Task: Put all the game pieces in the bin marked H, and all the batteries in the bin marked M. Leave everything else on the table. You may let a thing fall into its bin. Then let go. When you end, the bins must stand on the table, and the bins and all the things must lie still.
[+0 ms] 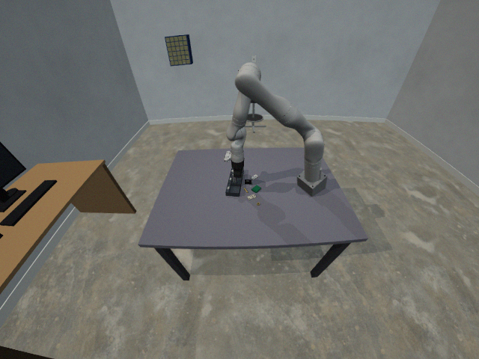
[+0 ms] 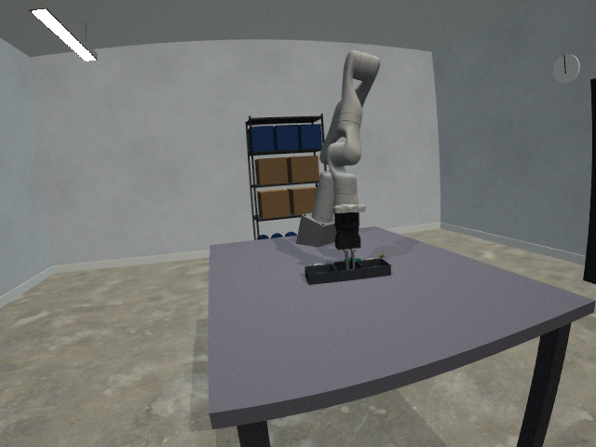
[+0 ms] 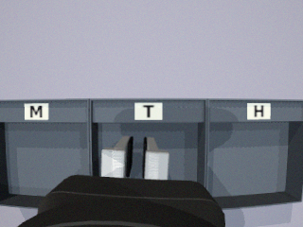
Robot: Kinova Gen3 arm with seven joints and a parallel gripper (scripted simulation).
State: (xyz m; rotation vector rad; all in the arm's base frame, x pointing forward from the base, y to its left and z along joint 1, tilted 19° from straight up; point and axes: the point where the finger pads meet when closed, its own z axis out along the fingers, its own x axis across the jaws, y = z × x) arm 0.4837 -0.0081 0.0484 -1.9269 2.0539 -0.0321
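My hand is 10 mm to the left of the dark divided bin and 20 mm above it. From my hand the other things lie so: yellow bolt 80 mm behind, 60 mm to the left, 30 mm below; black 9-volt battery 100 mm behind, 10 mm to the right, 30 mm below; white domino 120 mm behind, 70 mm to the right, 30 mm below.
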